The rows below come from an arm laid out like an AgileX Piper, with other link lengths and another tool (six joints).
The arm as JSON. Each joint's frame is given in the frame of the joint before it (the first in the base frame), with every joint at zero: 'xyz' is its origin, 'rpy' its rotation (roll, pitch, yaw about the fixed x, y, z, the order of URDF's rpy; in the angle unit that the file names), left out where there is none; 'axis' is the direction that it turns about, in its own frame. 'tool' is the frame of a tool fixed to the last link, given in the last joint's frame.
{
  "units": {
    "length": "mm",
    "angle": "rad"
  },
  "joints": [
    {
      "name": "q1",
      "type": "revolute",
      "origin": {
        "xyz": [
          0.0,
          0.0,
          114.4
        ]
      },
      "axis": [
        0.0,
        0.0,
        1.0
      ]
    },
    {
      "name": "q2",
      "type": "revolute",
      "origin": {
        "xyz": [
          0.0,
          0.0,
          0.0
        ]
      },
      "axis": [
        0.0,
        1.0,
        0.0
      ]
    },
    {
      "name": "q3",
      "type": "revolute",
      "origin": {
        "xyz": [
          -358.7,
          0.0,
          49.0
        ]
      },
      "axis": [
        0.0,
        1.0,
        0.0
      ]
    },
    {
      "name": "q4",
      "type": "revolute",
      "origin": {
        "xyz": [
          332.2,
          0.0,
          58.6
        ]
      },
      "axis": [
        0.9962,
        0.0,
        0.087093
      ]
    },
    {
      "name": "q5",
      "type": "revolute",
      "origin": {
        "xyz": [
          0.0,
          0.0,
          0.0
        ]
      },
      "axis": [
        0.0,
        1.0,
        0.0
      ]
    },
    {
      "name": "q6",
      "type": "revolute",
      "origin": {
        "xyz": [
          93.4,
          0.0,
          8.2
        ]
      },
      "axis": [
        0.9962,
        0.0,
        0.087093
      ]
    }
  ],
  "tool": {
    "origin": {
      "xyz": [
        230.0,
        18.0,
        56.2
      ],
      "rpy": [
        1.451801,
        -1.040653,
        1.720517
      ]
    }
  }
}
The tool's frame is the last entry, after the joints.
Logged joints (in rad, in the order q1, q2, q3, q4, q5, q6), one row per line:
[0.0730, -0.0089, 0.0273, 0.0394, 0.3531, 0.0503]
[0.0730, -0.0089, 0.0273, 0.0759, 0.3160, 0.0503]
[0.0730, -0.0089, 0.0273, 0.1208, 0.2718, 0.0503]
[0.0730, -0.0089, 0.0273, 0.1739, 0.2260, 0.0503]
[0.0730, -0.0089, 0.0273, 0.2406, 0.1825, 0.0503]
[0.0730, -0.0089, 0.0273, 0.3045, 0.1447, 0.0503]
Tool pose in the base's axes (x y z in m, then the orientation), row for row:
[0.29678, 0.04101, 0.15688, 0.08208, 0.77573, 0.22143, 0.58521]
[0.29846, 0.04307, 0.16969, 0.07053, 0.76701, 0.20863, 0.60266]
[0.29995, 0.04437, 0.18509, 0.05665, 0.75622, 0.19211, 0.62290]
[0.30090, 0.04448, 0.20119, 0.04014, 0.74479, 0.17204, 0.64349]
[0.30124, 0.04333, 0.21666, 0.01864, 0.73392, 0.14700, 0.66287]
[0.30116, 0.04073, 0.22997, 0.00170, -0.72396, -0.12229, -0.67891]
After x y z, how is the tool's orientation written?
As a quaternion, w x y z.
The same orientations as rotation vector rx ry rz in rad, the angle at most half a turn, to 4 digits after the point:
[2.3174, 0.6615, 1.7482]
[2.3071, 0.6275, 1.8127]
[2.2937, 0.5827, 1.8893]
[2.2819, 0.5271, 1.9715]
[2.2787, 0.4564, 2.0581]
[-2.2719, -0.3838, -2.1306]

